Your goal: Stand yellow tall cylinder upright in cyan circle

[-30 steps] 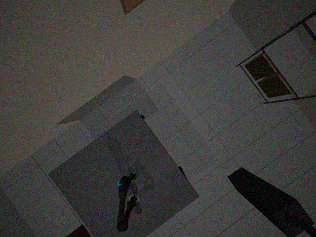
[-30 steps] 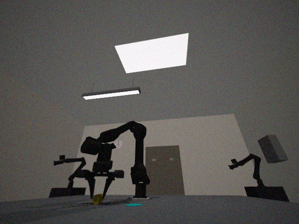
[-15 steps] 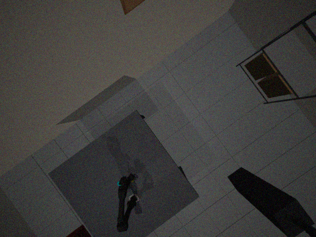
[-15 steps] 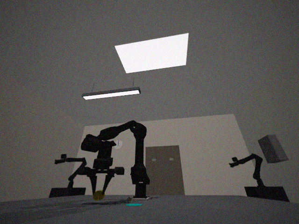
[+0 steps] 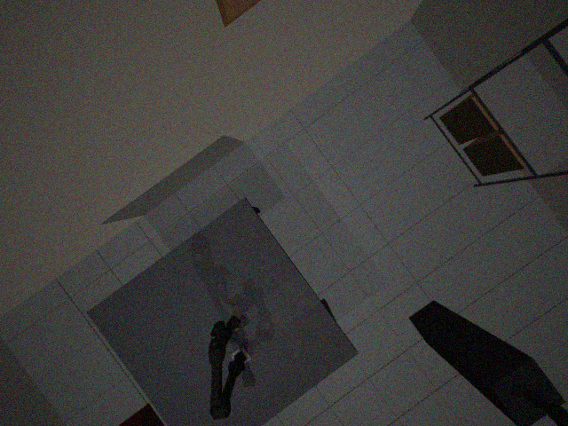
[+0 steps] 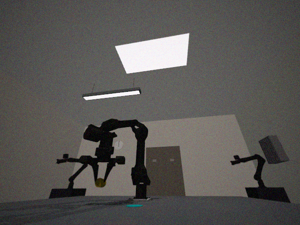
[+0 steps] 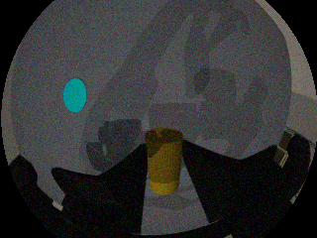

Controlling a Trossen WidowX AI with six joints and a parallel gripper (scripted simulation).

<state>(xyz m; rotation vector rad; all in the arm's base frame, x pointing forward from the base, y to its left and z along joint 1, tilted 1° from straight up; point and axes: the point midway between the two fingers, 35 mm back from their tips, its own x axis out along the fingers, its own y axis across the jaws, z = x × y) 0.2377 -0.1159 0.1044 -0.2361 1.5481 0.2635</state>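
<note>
My gripper tip is 15 cm to the right of the cyan circle, 8 cm above it and 1 cm short of it. Round my gripper tip: yellow tall cylinder 2 cm behind, 1 cm to the right.
</note>
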